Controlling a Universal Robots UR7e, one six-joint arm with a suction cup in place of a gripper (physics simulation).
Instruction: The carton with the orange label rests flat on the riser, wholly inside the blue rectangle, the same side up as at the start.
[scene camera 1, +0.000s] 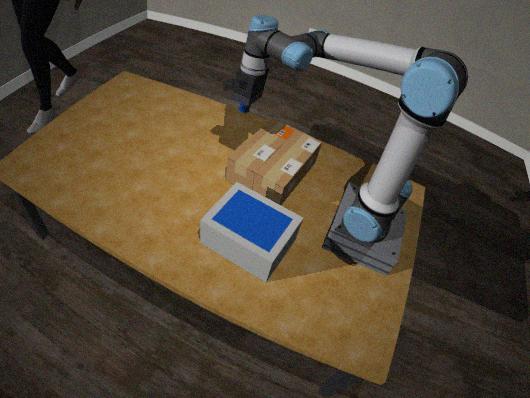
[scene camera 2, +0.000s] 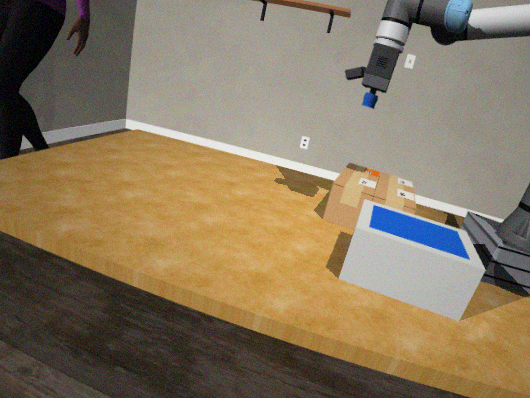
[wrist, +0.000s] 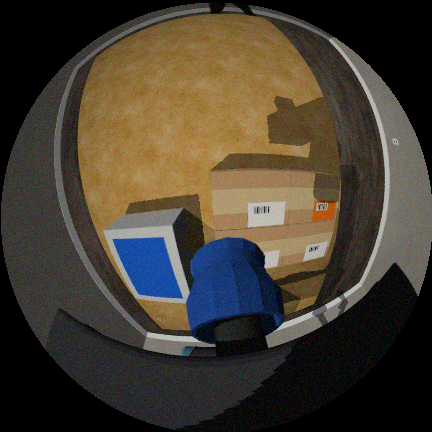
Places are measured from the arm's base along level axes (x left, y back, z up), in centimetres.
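Where they show: hand, tool point: (scene camera 1: 243, 109) (scene camera 2: 367, 106) (wrist: 228, 269); arm's base, link origin: (scene camera 2: 524, 243).
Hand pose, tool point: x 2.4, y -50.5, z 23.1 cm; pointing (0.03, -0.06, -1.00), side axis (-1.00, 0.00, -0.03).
Things, the pixels of their top centre, and the offset from my tool point. Level surfaces: height alone.
- carton with the orange label, top centre: (wrist: 318, 198) (scene camera 2: 362, 171) (scene camera 1: 275, 132) dx -22.5, dy +3.1, dz -21.6 cm
- grey riser, top centre: (scene camera 2: 417, 229) (wrist: 147, 271) (scene camera 1: 253, 219) dx +19.8, dy +18.3, dz -21.1 cm
- blue rectangle, top centre: (scene camera 2: 417, 229) (wrist: 147, 271) (scene camera 1: 253, 219) dx +19.8, dy +18.3, dz -21.1 cm
- table, surface height: dz -33.1 cm
The carton with the orange label (scene camera 1: 285, 133) (scene camera 2: 371, 172) (wrist: 324, 211) lies on the table, label up, at the far end of a tight block of cartons. The grey riser (scene camera 1: 232, 245) (scene camera 2: 410, 280) (wrist: 145, 220) stands beside the block, with the blue rectangle (scene camera 1: 252, 220) (scene camera 2: 420, 230) (wrist: 147, 265) on its top; no carton is on it. My suction gripper (scene camera 1: 244, 108) (scene camera 2: 369, 104) (wrist: 227, 246) is open, its blue cup bare. It hangs high above the table near the block's far end, touching nothing. The cup hides part of the block in the wrist view.
Cartons with white labels (scene camera 1: 263, 152) (scene camera 2: 367, 183) (wrist: 266, 214) sit against the orange-labelled one. The arm's base (scene camera 1: 367, 250) stands on the table (scene camera 1: 125, 200) (scene camera 2: 175, 225) beyond the riser. A person (scene camera 1: 37, 60) (scene camera 2: 25, 65) stands past the table's other end.
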